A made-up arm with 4 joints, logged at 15 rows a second.
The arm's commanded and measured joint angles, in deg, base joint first. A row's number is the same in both.
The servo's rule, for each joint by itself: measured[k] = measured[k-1] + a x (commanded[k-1-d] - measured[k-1]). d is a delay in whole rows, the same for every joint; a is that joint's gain. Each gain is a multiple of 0.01, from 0.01 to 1. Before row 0 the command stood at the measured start. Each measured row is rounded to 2 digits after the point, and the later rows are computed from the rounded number. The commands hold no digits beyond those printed.
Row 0, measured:
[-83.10, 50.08, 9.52, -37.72]
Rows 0 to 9, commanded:
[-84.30, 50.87, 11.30, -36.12]
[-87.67, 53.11, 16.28, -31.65]
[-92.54, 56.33, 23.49, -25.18]
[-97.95, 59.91, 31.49, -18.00]
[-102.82, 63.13, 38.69, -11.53]
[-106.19, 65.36, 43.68, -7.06]
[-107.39, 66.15, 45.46, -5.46]
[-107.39, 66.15, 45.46, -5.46]
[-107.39, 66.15, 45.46, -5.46]
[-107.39, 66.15, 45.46, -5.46]
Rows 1 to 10, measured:
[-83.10, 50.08, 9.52, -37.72]
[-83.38, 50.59, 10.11, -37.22]
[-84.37, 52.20, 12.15, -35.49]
[-86.25, 54.84, 15.89, -32.29]
[-88.94, 58.08, 21.04, -27.86]
[-92.13, 61.31, 26.86, -22.80]
[-95.36, 63.90, 32.41, -17.92]
[-98.13, 65.34, 36.72, -14.06]
[-100.26, 65.86, 39.60, -11.39]
[-101.90, 66.05, 41.53, -9.55]
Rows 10 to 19, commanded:
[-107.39, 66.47, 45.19, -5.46]
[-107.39, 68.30, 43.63, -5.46]
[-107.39, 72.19, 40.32, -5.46]
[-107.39, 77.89, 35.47, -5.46]
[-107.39, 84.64, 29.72, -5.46]
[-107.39, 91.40, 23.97, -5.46]
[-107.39, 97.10, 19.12, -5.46]
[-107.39, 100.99, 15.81, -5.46]
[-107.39, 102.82, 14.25, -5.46]
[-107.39, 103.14, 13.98, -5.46]
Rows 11 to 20, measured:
[-103.16, 66.11, 42.83, -8.28]
[-104.13, 66.34, 43.61, -7.41]
[-104.88, 67.59, 43.62, -6.81]
[-105.46, 70.53, 42.53, -6.39]
[-105.90, 75.24, 40.20, -6.10]
[-106.24, 81.26, 36.74, -5.90]
[-106.50, 87.75, 32.53, -5.76]
[-106.70, 93.73, 28.10, -5.67]
[-106.86, 98.38, 24.04, -5.60]
[-106.98, 101.22, 20.81, -5.56]

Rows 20 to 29, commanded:
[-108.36, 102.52, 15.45, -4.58]
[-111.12, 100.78, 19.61, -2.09]
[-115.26, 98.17, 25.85, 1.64]
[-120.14, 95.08, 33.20, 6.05]
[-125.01, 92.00, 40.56, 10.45]
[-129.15, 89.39, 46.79, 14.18]
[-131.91, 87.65, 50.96, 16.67]
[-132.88, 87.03, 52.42, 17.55]
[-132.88, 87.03, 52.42, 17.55]
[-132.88, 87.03, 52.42, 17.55]
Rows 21 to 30, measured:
[-107.07, 102.45, 18.56, -5.53]
[-107.37, 102.49, 17.53, -5.24]
[-108.23, 101.40, 18.22, -4.26]
[-109.85, 99.33, 20.74, -2.43]
[-112.22, 96.61, 24.85, 0.20]
[-115.16, 93.66, 30.03, 3.38]
[-118.38, 90.93, 35.56, 6.73]
[-121.49, 88.83, 40.64, 9.81]
[-124.11, 87.68, 44.53, 12.21]
[-126.13, 87.26, 47.13, 13.87]

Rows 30 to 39, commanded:
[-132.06, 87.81, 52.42, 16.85]
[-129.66, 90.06, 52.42, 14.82]
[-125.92, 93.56, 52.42, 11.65]
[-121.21, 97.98, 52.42, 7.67]
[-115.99, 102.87, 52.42, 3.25]
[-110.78, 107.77, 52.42, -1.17]
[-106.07, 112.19, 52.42, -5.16]
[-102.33, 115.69, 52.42, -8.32]
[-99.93, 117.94, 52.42, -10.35]
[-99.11, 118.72, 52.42, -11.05]
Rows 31 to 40, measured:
[-127.68, 87.11, 48.88, 15.01]
[-128.69, 87.56, 50.05, 15.58]
[-128.91, 89.16, 50.83, 15.34]
[-128.22, 91.98, 51.35, 14.20]
[-126.61, 95.82, 51.70, 12.18]
[-124.17, 100.33, 51.94, 9.41]
[-121.09, 105.09, 52.10, 6.13]
[-117.64, 109.63, 52.21, 2.63]
[-114.12, 113.51, 52.28, -0.76]
[-110.86, 116.35, 52.33, -3.73]

